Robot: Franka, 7 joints.
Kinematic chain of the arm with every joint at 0, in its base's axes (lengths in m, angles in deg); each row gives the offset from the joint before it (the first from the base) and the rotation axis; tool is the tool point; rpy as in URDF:
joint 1: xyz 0 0 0.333 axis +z
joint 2: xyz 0 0 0 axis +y
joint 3: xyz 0 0 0.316 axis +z
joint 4: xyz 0.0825 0 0 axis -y
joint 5: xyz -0.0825 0 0.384 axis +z
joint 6: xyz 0 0 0 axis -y
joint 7: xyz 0.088 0 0 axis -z
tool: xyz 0 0 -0.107 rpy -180 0 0
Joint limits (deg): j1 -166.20..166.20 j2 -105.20..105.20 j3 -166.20..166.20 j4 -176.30..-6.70 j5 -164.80..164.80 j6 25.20..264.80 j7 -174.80..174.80
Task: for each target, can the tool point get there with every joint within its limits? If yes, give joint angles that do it. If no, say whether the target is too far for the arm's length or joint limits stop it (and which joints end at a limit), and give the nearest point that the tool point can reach.
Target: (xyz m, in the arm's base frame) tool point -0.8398 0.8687 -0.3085
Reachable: no: too far | nearest point -0.5267 0.5448 -0.0693 | short by 0.510 m
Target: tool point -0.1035 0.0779 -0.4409
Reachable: no: joint limits stop it (at a limit: joint 2) | nearest point -0.1228 0.0924 -0.3447 | short by 0.099 m
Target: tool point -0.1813 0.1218 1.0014
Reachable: yes | joints 114.83 -21.17 3.27 -52.11 41.46 63.34 -116.53
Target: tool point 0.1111 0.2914 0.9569
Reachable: yes | joints 72.84 -12.82 -18.57 -59.84 -116.89 220.35 -23.28
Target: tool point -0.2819 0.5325 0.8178
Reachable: yes | joints -11.99 -48.11 90.07 -60.74 -84.23 91.92 -142.73
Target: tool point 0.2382 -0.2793 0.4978
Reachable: yes | joints -88.47 -16.21 18.31 -151.53 -62.09 245.27 10.66
